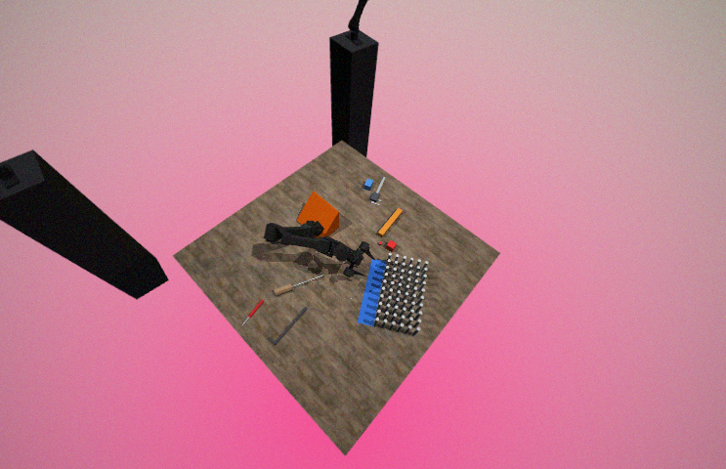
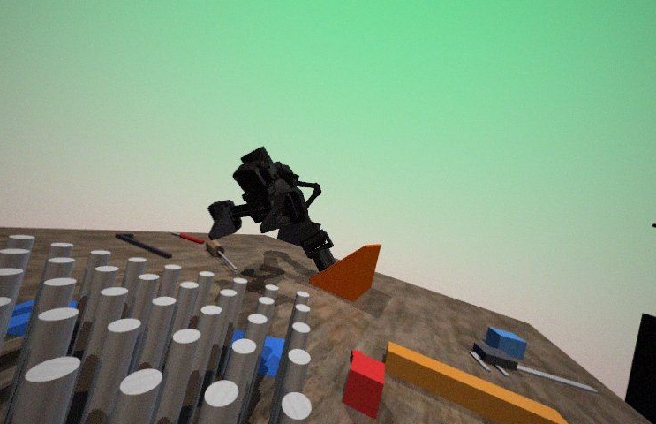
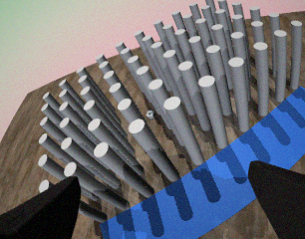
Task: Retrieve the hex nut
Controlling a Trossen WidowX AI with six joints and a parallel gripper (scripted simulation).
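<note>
The blue taped strip is 150 mm below my gripper tip, 60 mm ahead of it and 20 mm to the right of it. The rest, counted from my gripper tip: red cube: 230 mm to the left, 130 mm below, 60 mm behind; red screwdriver: 580 mm to the right, 220 mm behind, 140 mm below; orange bar: 340 mm to the left, 180 mm behind, 130 mm below.
</note>
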